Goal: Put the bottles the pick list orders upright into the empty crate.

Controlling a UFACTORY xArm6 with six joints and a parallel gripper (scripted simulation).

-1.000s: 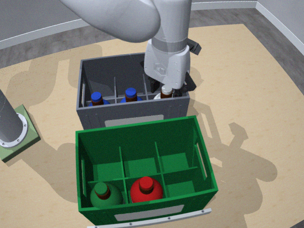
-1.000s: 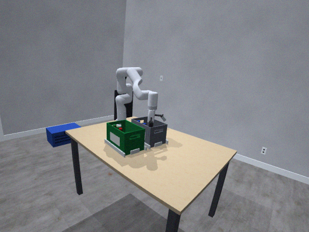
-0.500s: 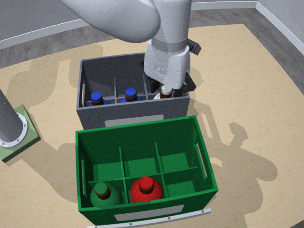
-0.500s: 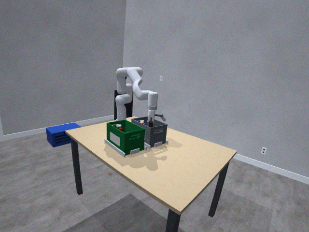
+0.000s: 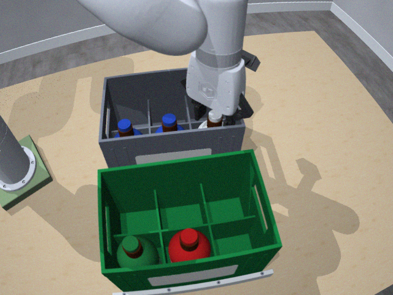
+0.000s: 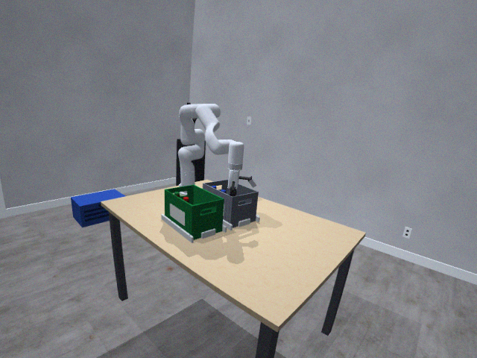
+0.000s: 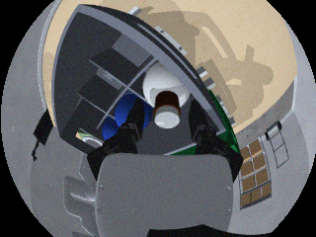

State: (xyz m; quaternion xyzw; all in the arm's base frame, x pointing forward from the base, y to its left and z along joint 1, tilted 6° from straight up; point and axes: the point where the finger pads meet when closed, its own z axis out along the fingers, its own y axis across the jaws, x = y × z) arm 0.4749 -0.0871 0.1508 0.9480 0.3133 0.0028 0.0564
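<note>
Right now my hand is 7 cm above the white-label bottle. From my hand the other things lie so: pick list: 20 cm to the left, 15 cm below, 4 cm behind; green crate: 18 cm to the right, 12 cm behind, 7 cm below; grey crate: 8 cm behind, 7 cm below, 6 cm to the left.
</note>
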